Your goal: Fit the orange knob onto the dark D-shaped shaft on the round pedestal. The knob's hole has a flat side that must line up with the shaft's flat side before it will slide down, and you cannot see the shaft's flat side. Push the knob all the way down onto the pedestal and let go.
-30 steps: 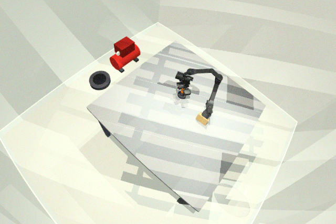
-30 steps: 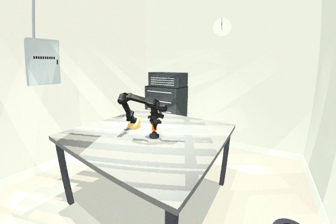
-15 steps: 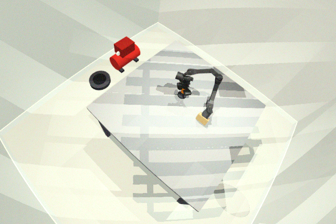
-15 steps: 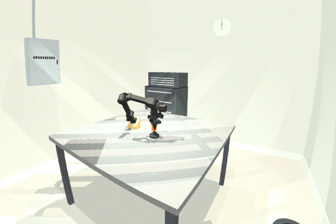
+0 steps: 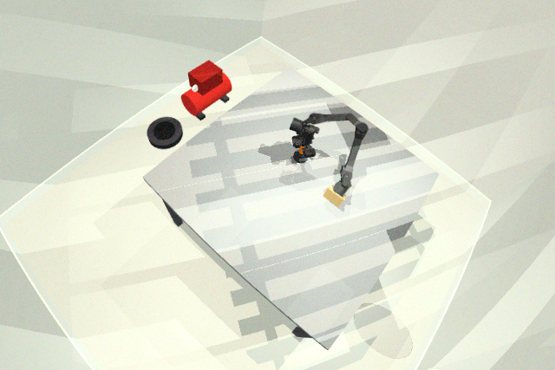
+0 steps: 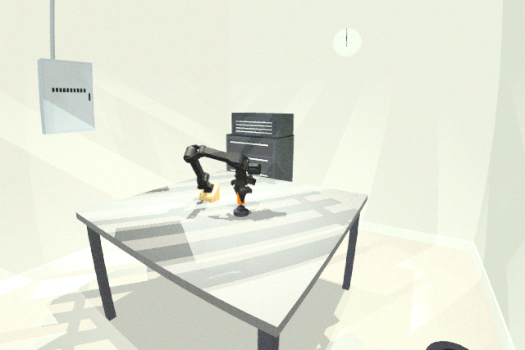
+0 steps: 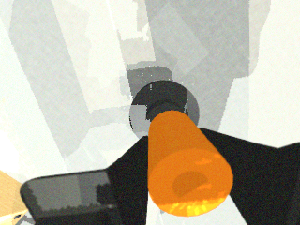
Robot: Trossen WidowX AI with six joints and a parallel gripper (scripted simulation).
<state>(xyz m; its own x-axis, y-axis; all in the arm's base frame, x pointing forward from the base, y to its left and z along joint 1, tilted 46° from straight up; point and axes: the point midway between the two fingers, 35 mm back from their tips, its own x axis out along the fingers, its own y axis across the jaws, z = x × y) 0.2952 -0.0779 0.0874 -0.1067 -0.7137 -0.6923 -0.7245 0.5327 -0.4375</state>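
My gripper tip is now 2 cm below the orange knob. Also, from my gripper tip: pedestal 4 cm below.
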